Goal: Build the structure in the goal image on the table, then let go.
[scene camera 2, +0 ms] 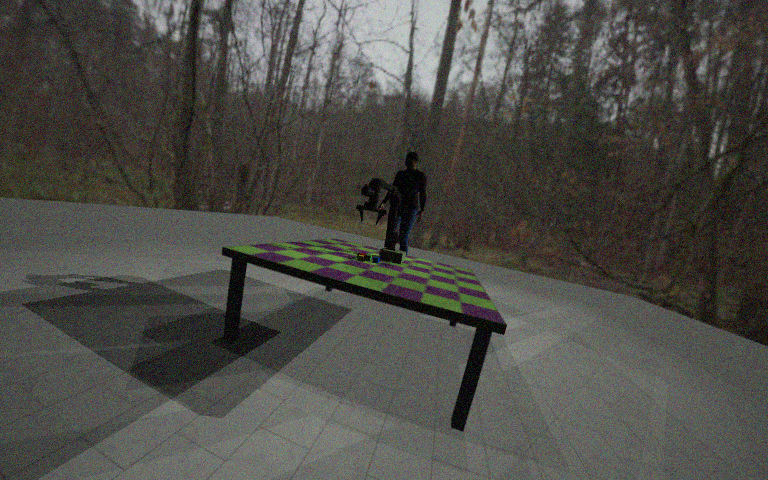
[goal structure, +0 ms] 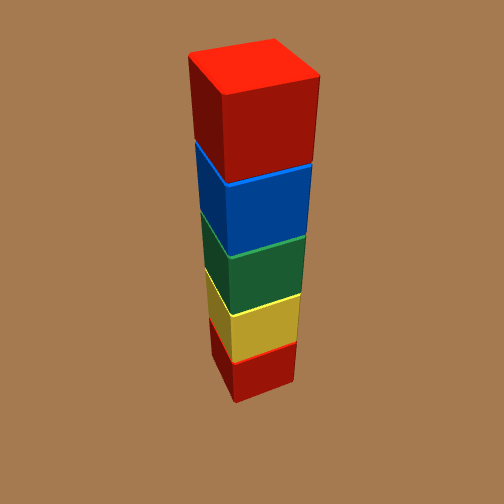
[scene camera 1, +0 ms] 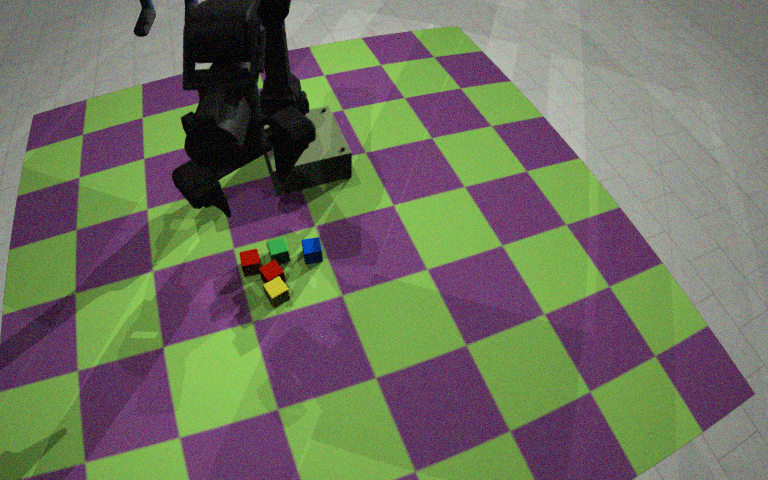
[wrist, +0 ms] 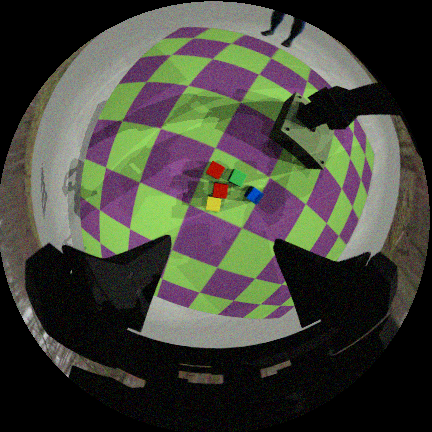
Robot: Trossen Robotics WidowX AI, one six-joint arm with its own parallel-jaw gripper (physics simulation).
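Places are measured from the arm's base along level axes (x ahead, y left, z up), in millimetres.
Pixels of known places: gripper, between the fingertips: (scene camera 2: 368, 223) (scene camera 1: 255, 198) (wrist: 224, 242); arm's base, origin of its link: (scene camera 2: 390, 249) (wrist: 306, 116).
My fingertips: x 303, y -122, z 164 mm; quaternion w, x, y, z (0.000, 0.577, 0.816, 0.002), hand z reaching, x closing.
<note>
Ahead of a thing's pixels: the offset from my fingertips to its top centre. Level surfaces: height alone.
A red cube @(dy -29, dx -57, dz -204 mm) (scene camera 1: 249, 260) (wrist: 215, 170), a green cube @(dy +26, dx -61, dz -204 mm) (scene camera 1: 278, 249) (wrist: 237, 177) and a blue cube @(dy +83, dx -40, dz -204 mm) (scene camera 1: 312, 250) (wrist: 254, 195) (scene camera 2: 374, 258) stand apart on the checkered table top @(dz -236 mm) (scene camera 1: 407, 328) (scene camera 2: 404, 292) (wrist: 207, 242). A second red cube @(dy +0, dx -17, dz -204 mm) (scene camera 1: 271, 269) (wrist: 220, 190) lies between the first red cube and a yellow cube @(dy -3, dx +19, dz -204 mm) (scene camera 1: 275, 287) (wrist: 213, 204). The yellow cube is right beside this second red cube; whether they touch is hard to tell. In scene camera 2 the cubes are tiny. My gripper (scene camera 1: 256, 194) (scene camera 2: 369, 221) (wrist: 224, 242) is wide open and empty, high above the table top.
The arm's base box (scene camera 1: 310, 175) (scene camera 2: 391, 256) (wrist: 300, 149) stands on the table top behind the cubes, near the green and blue ones. A person (scene camera 2: 410, 183) stands behind the table. Shadows of the arm fall across the table top.
</note>
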